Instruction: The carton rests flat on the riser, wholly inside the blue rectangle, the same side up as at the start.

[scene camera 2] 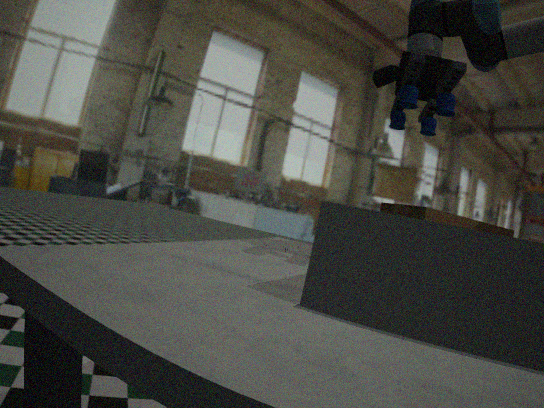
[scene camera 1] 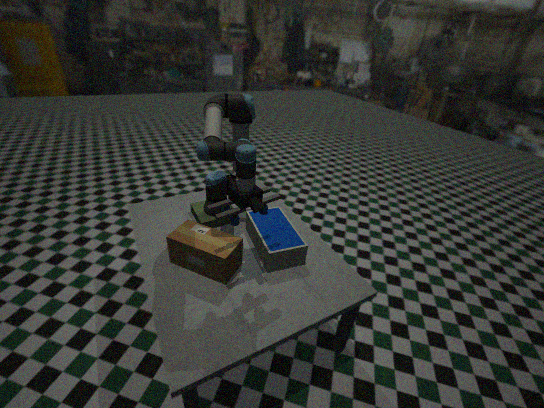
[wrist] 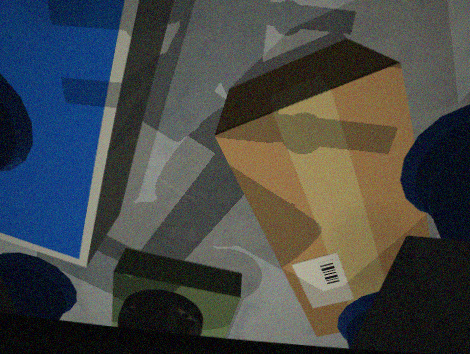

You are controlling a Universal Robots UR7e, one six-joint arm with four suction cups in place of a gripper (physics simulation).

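Where they show: hand at its tool point: [scene camera 2: 418, 120] [scene camera 1: 244, 213] [wrist: 211, 237]; arm's base at its link origin: [scene camera 1: 217, 209] [wrist: 162, 316].
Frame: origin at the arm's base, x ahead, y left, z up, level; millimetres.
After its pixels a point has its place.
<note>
The brown carton [scene camera 1: 205, 252] @(x 401, y -270, z 94 mm) [scene camera 2: 452, 220] @(x 345, y -126, z 87 mm) [wrist: 305, 175] @(x 384, y -172, z 100 mm) rests on the table beside the riser, apart from it, turned at an angle to it. Its tape strip and white barcode label face up. The grey riser [scene camera 1: 285, 260] @(x 556, y 61, z -1 mm) [scene camera 2: 425, 285] @(x 464, y 205, z 1 mm) [wrist: 106, 200] @(x 281, y 52, z 34 mm) carries the blue rectangle [scene camera 1: 276, 230] @(x 414, y 113, z 64 mm) [wrist: 55, 150] @(x 363, y 84, z 64 mm) with a pale border on its top. My gripper [scene camera 1: 240, 209] @(x 449, y -106, z 265 mm) [scene camera 2: 421, 112] @(x 449, y -106, z 265 mm) is open, its suction cups holding nothing. It hangs above the table, near the arm-base end of the carton and riser. In scene camera 2 the riser hides most of the carton.
A green block [scene camera 1: 198, 212] @(x -26, y -106, z -2 mm) [wrist: 145, 290] lies under the arm's base, close behind the carton and riser. The grey table [scene camera 1: 325, 290] @(x 764, y 130, z -56 mm) [scene camera 2: 150, 310] @(x 694, y 305, z -56 mm) has its front edge toward scene camera 1. Shadows of the arm fall across table, carton and riser.
</note>
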